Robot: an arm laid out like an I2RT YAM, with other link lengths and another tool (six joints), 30 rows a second.
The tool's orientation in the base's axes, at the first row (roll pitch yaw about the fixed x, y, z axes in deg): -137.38, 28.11, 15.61
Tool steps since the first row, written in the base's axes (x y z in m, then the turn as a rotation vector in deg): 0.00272, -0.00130, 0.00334, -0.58, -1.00, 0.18; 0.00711, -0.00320, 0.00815, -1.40, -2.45, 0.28; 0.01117, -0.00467, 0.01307, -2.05, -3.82, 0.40; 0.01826, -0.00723, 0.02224, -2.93, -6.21, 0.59; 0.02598, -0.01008, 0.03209, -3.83, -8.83, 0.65; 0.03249, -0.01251, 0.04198, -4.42, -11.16, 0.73
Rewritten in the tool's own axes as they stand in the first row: 0.00043, -0.00126, -0.00430, -0.81, 0.75, -0.38; 0.00144, -0.00310, -0.01075, -1.90, 1.93, -0.83; 0.00222, -0.00532, -0.01686, -2.84, 3.02, -1.34; 0.00332, -0.00953, -0.02790, -4.24, 4.90, -2.34; 0.00456, -0.01400, -0.03987, -5.66, 7.05, -3.38; 0.00485, -0.01868, -0.05101, -6.75, 8.91, -4.43
